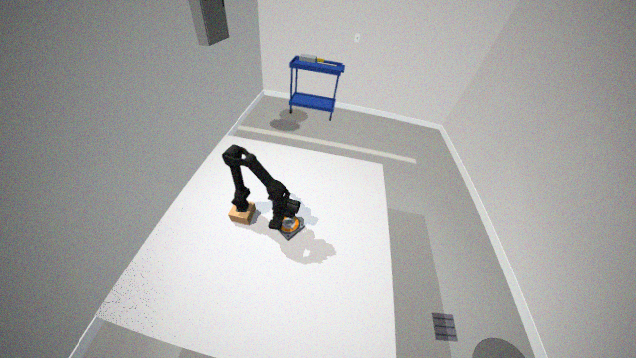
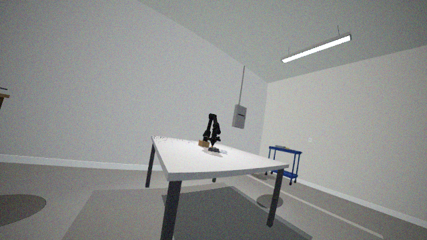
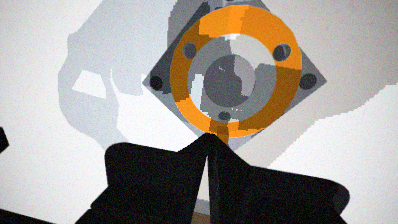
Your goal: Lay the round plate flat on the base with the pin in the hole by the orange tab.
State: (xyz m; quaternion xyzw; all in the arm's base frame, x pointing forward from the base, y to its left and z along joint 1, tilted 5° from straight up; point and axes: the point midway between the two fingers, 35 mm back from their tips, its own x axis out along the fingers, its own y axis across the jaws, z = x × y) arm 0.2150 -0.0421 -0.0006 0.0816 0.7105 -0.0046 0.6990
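My gripper tip is 5 cm short of the square grey base, 2 cm above it and 1 cm to the left of it.
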